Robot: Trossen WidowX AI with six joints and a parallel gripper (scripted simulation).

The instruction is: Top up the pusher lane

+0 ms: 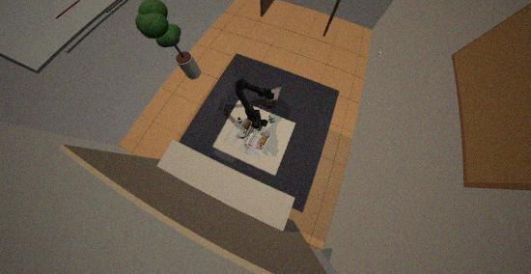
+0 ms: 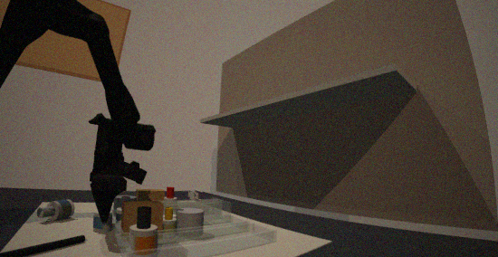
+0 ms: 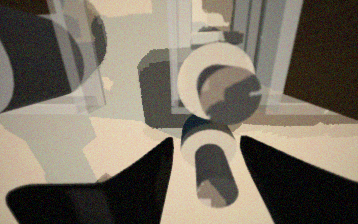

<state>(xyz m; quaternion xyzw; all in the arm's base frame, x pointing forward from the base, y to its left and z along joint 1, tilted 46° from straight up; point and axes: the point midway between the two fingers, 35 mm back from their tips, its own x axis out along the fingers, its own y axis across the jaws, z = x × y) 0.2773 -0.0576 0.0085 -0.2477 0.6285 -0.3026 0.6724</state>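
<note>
My gripper tip is now 11 cm past the black rod, 9 cm to the left of it and 2 cm above it. The rest, counted from my gripper tip: wall shelf 56 cm ahead, 3 cm to the right, 34 cm above.
</note>
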